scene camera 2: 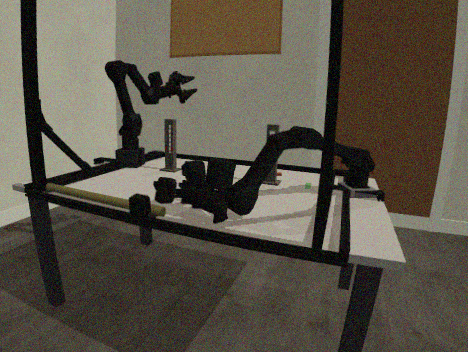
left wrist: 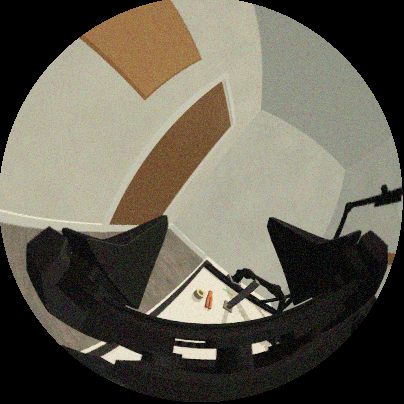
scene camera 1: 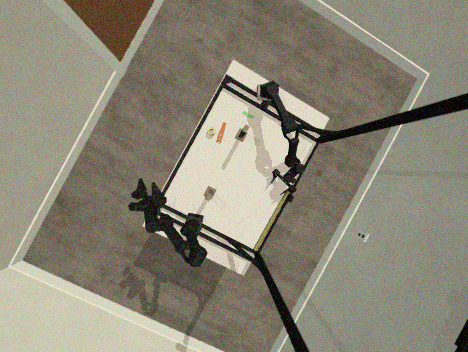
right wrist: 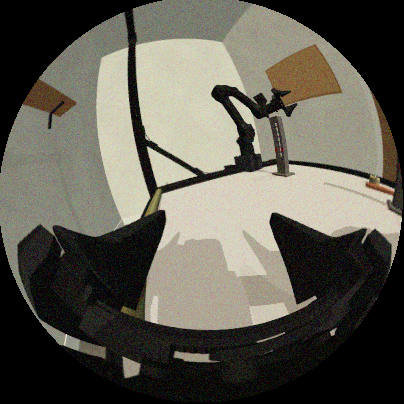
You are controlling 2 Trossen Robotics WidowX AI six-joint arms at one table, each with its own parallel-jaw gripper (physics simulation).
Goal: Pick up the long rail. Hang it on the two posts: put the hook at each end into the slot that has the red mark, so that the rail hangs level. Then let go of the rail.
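Places are measured from the left arm's base along level axes (x ahead, y down, z left), in metres.
Where they show: left gripper, fingertip midpoint: [scene camera 2: 196, 83] [left wrist: 219, 221] [scene camera 1: 146, 180] [right wrist: 293, 97]; right gripper, fingertip midpoint: [scene camera 1: 274, 189] [right wrist: 220, 216]; left arm's base, origin of the base link: [scene camera 2: 130, 148] [scene camera 1: 193, 224] [right wrist: 247, 154]; right arm's base, origin of the base link: [scene camera 2: 357, 186] [left wrist: 234, 279] [scene camera 1: 265, 92].
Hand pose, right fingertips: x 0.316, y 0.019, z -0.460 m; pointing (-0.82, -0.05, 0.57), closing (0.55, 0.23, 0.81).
Things, the pixels of their top centre, and the offset from my right fingertips. Level surfaces: height alone.
- long olive rail, middle of its top: [right wrist: 146, 208] [scene camera 2: 95, 194] [scene camera 1: 273, 220] dx -0.203, dy +0.031, dz -0.046 m
- orange piece, middle of its top: [left wrist: 209, 297] [scene camera 1: 221, 132] dx +0.290, dy +0.044, dz +0.412 m
- small round yellowish piece, middle of its top: [left wrist: 200, 292] [scene camera 1: 211, 130] dx +0.281, dy +0.031, dz +0.477 m
- green piece, middle of its top: [scene camera 2: 308, 185] [scene camera 1: 248, 114] dx +0.442, dy +0.055, dz +0.265 m
- white table, its level: dy +0.056 m
The long olive rail [scene camera 1: 272, 220] [scene camera 2: 95, 196] [right wrist: 154, 201] lies along one table edge, beside the black frame bar. Its hooks cannot be made out. One grey post [scene camera 1: 210, 192] [scene camera 2: 170, 140] [right wrist: 283, 162] stands upright, with a red mark on its slotted face. The other grey post [scene camera 1: 242, 133] [left wrist: 242, 295] stands upright; the right arm partly covers it in scene camera 2. My left gripper [scene camera 1: 148, 185] [scene camera 2: 194, 84] [left wrist: 219, 221] is open and empty, high up, away from the rail. My right gripper [scene camera 1: 280, 183] [right wrist: 220, 216] is open and empty, low near one rail end.
An orange piece [scene camera 1: 221, 132] [left wrist: 209, 299] and a small round yellowish piece [scene camera 1: 211, 131] [left wrist: 199, 294] lie near the far edge. A green piece [scene camera 1: 248, 115] [scene camera 2: 308, 186] lies near the right arm's side. Black frame bars edge the white table [scene camera 1: 235, 210]; black uprights rise from it.
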